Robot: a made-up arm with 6 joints.
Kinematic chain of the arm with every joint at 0, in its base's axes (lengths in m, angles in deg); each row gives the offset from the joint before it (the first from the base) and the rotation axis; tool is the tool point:
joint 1: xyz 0 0 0.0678 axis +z
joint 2: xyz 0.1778 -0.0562 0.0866 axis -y
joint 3: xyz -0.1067 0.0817 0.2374 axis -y
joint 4: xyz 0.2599 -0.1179 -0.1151 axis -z
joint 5: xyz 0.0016 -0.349 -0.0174 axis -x
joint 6: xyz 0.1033 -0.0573 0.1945 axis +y
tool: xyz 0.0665 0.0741 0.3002
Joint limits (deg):
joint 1: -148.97..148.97
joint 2: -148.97..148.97
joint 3: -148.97..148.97
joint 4: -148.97..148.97
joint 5: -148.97..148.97
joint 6: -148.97..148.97
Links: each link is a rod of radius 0.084 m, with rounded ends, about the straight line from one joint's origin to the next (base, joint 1, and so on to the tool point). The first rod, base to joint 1, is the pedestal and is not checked.
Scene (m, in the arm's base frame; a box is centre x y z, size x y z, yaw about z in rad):
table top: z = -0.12
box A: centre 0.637 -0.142 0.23 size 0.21 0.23 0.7 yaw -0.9
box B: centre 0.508 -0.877 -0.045 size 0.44 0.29 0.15 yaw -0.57
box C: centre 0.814 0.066 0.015 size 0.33 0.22 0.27 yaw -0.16
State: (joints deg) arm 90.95 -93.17 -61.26 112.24 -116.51 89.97
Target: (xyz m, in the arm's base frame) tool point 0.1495 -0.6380 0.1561
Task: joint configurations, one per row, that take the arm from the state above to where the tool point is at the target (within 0.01 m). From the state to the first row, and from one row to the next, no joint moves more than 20 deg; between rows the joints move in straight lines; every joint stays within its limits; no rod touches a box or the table.
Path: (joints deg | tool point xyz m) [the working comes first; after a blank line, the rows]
Joints at the target: 10.99 -83.41 -54.03 31.97 -122.03 100.53
Straight joint move there: touches box A.

1: 80.30 -76.36 -60.56 108.47 -120.07 88.07 | 0.4054 0.4281 0.6704
2: 69.65 -59.56 -59.86 104.70 -123.63 86.16 | 0.4492 0.1596 0.7351
3: 59.00 -42.75 -59.15 100.93 -127.19 84.26 | 0.4028 -0.1124 0.7335
4: 48.35 -25.95 -58.45 97.16 -130.74 82.35 | 0.2822 -0.3444 0.6661
5: 37.71 -9.14 -57.75 93.39 -134.30 80.45 | 0.1207 -0.5068 0.5415
6: 32.88 -25.20 -48.93 91.73 -130.55 85.94 | 0.1905 -0.4567 0.5724
7: 28.05 -41.25 -40.11 90.07 -126.79 91.44 | 0.2643 -0.4203 0.5684
8: 23.23 -57.31 -31.29 88.40 -123.03 96.93 | 0.3323 -0.4007 0.5327
9: 18.40 -73.36 -22.47 86.74 -119.27 102.42 | 0.3845 -0.3981 0.4706
10: 13.57 -89.42 -13.65 85.08 -115.52 107.91 | 0.4132 -0.4092 0.3895
11: 12.71 -87.41 -27.11 67.37 -117.69 105.45 | 0.3918 -0.5210 0.2991
12: 11.85 -85.41 -40.57 49.67 -119.86 102.99 | 0.3014 -0.6011 0.2104
13: 10.99 -83.41 -54.03 31.97 -122.03 100.53 | 0.1495 -0.6380 0.1561

